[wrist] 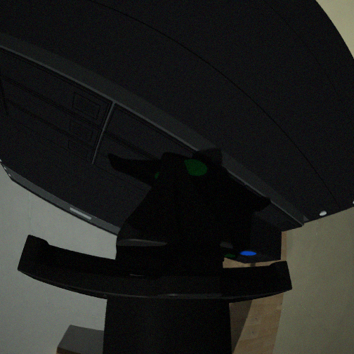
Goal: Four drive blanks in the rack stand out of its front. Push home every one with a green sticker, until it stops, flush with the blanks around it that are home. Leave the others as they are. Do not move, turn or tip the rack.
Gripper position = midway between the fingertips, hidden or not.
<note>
In view: the gripper (pixel 170 165) and a dark rack (pixel 250 103).
</note>
